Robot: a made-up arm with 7 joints.
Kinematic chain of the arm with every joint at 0, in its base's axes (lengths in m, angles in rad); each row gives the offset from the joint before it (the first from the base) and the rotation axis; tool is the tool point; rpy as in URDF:
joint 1: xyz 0 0 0.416 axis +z
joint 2: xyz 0 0 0 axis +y
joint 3: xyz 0 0 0.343 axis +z
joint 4: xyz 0.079 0 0 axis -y
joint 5: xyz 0.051 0 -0.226 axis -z
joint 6: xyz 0 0 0 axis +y
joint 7: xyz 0.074 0 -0.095 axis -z
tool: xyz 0 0 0 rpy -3.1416 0 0
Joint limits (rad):
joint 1: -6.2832..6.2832
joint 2: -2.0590..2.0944
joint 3: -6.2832..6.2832
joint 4: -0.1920..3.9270
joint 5: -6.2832..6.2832
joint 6: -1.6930..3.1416
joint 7: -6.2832..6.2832
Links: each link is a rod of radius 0.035 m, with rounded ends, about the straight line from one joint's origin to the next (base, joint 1, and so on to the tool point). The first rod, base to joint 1, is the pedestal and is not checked.
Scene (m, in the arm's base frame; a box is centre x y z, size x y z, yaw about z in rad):
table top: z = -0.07
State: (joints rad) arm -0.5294 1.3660 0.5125 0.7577 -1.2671 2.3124 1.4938
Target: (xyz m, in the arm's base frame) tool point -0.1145 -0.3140 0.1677
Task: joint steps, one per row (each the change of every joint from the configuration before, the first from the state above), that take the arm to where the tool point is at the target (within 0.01 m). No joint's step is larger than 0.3 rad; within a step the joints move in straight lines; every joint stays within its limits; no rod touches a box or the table.
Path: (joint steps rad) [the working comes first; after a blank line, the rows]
Joints at the target: -1.3600 1.4905 -0.2023 1.0510 -1.4784 2.1807 1.4938
Straight joint move there: clear.

1: -0.2769 0.0415 -0.2383 0.0978 -0.0704 -0.0439 0.0000
2: -0.2768 0.0415 -0.2383 0.0977 -0.0705 -0.0439 0.0000
3: -0.2769 0.0415 -0.2382 0.0978 -0.0704 -0.0439 0.0000

